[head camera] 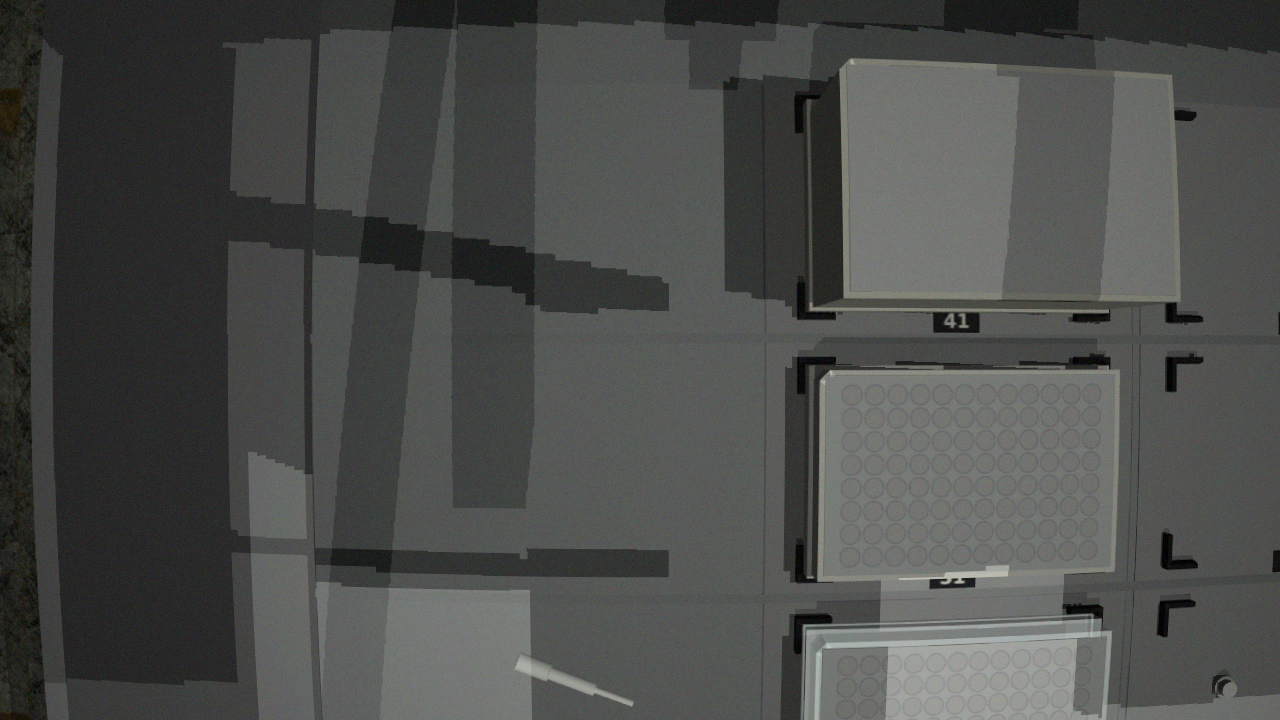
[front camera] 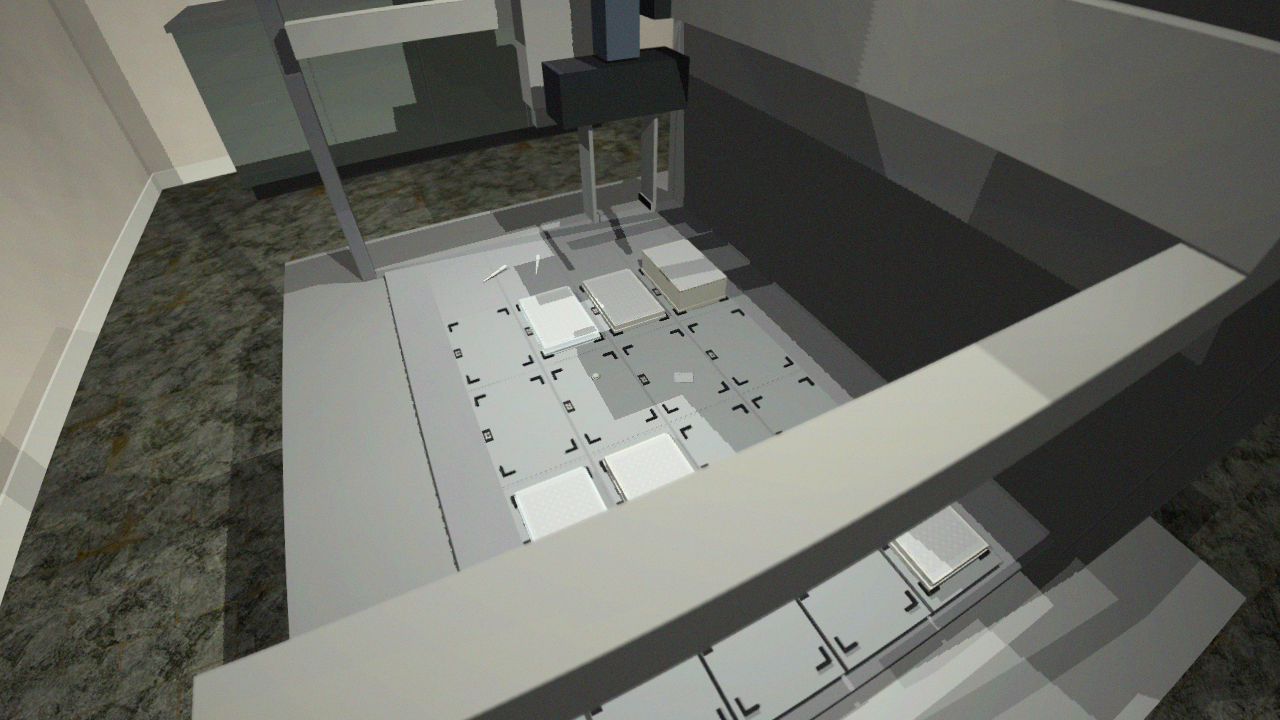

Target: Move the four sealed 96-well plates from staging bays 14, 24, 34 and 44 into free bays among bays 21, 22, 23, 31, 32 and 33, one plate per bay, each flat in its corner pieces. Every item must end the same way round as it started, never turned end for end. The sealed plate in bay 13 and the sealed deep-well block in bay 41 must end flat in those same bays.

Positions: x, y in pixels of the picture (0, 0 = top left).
Scene:
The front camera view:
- gripper: 620, 210
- sealed deep-well block: 679, 271
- sealed plate: 559, 502
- sealed plate: 621, 299
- sealed plate: 558, 321

